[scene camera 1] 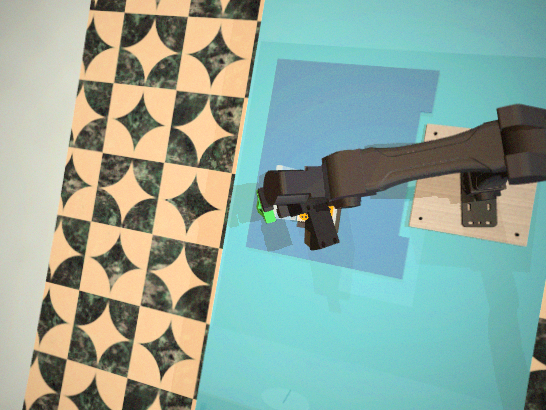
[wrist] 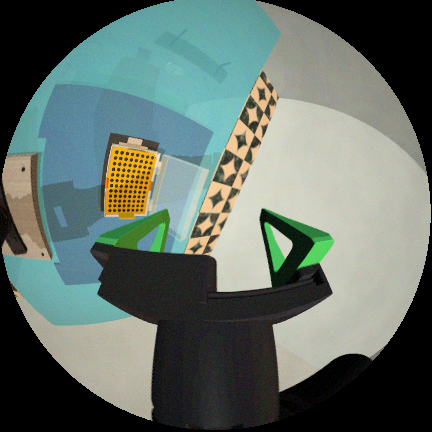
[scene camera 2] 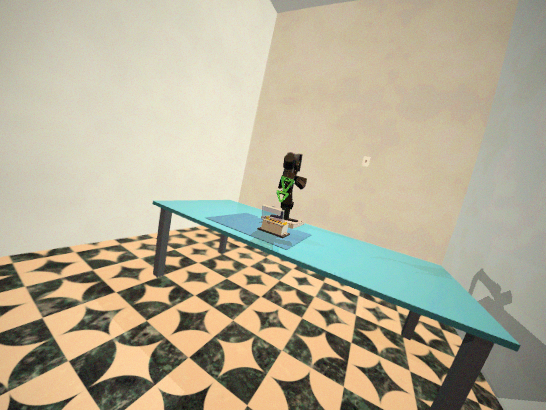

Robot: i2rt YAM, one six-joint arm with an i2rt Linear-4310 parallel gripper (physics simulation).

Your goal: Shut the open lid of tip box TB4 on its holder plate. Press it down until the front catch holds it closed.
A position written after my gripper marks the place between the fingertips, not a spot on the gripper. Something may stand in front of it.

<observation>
My gripper (wrist: 214, 213) is open, holding nothing. I also see a clear lid (wrist: 178, 183) and a blue mat (scene camera 1: 317, 108).
The blue mat also shows in the wrist view (wrist: 77, 120).
</observation>
